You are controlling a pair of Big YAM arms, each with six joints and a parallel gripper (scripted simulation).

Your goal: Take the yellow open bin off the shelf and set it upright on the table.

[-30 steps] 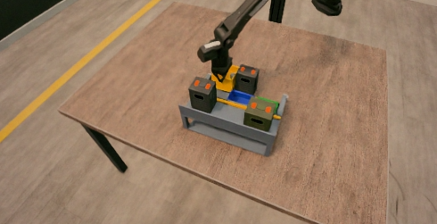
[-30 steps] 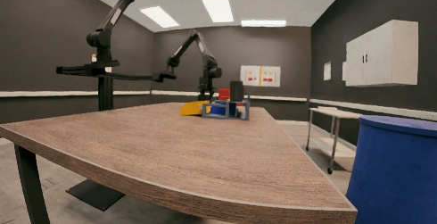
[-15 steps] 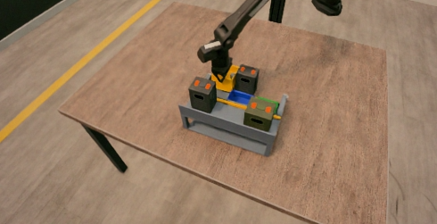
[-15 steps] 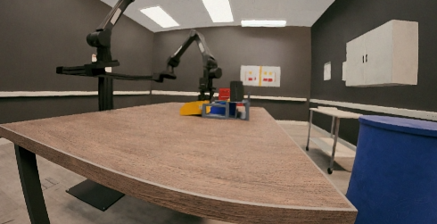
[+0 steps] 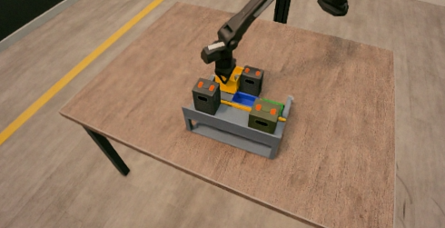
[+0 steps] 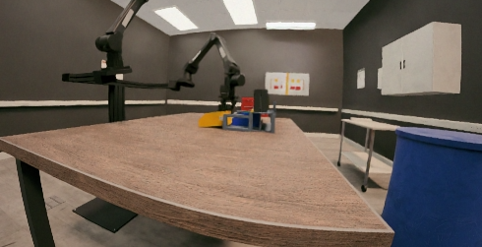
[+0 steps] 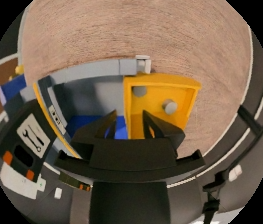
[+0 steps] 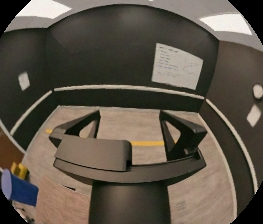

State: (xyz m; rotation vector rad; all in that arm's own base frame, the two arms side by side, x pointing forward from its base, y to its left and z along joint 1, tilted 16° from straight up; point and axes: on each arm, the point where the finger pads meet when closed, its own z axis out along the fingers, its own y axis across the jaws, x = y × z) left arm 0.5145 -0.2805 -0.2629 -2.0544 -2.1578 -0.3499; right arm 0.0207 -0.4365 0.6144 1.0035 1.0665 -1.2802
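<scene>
My left gripper is now 8 cm past the yellow open bin, 4 cm above it and 1 cm to the left of it. Round my left hand: grey shelf (12 cm to the left, 11 cm ahead, 2 cm below); dark lidded bin (10 cm to the left, 6 cm behind, 2 cm below).
</scene>
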